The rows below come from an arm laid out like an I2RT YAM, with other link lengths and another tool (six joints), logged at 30 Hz.
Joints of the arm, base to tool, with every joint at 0 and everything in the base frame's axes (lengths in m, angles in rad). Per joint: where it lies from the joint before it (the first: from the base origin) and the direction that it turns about. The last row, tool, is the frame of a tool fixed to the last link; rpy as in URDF.
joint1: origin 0 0 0.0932 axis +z
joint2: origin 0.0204 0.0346 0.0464 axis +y
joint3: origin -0.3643 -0.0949 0 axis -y
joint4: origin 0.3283 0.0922 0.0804 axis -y
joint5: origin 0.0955 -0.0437 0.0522 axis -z
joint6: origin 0.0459 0 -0.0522 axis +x
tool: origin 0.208 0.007 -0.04 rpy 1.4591 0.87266 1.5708
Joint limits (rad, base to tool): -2.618..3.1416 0..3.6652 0..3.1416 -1.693..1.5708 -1.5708..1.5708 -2.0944..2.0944
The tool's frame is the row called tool.
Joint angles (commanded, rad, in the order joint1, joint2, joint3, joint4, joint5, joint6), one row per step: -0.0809, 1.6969, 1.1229, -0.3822, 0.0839, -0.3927; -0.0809, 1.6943, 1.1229, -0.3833, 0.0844, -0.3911; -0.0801, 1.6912, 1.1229, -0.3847, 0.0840, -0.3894; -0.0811, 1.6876, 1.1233, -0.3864, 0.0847, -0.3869; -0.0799, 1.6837, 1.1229, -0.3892, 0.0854, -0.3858; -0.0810, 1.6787, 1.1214, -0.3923, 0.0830, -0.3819; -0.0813, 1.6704, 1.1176, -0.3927, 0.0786, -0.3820; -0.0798, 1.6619, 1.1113, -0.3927, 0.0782, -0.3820; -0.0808, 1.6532, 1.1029, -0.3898, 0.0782, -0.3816; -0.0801, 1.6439, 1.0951, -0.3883, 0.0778, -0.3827; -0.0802, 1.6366, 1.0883, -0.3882, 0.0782, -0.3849; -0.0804, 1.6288, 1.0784, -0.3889, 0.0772, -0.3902; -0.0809, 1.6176, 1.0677, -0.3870, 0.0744, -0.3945; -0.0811, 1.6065, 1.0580, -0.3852, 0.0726, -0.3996
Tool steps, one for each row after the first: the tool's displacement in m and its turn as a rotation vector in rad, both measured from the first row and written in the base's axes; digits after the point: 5 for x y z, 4 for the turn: -0.00021, -0.00005, 0.00120, 0.0004, -0.0017, -0.0016; -0.00039, 0.00058, 0.00259, 0.0015, -0.0036, -0.0019; -0.00067, -0.00003, 0.00442, 0.0022, -0.0062, -0.0054; -0.00142, 0.00056, 0.00583, 0.0022, -0.0070, -0.0055; -0.00274, 0.00082, 0.00713, 0.0063, -0.0080, -0.0084; -0.00388, 0.00186, 0.00949, 0.0095, -0.0124, -0.0060; -0.00592, 0.00295, 0.01086, 0.0097, -0.0146, -0.0043; -0.00815, 0.00260, 0.01178, 0.0097, -0.0178, -0.0056; -0.01038, 0.00322, 0.01305, 0.0091, -0.0207, -0.0037; -0.01281, 0.00317, 0.01352, 0.0075, -0.0210, -0.0023; -0.01667, 0.00342, 0.01255, 0.0055, -0.0176, 0.0024; -0.01988, 0.00395, 0.01332, 0.0051, -0.0196, 0.0070; -0.02273, 0.00432, 0.01449, 0.0033, -0.0223, 0.0120
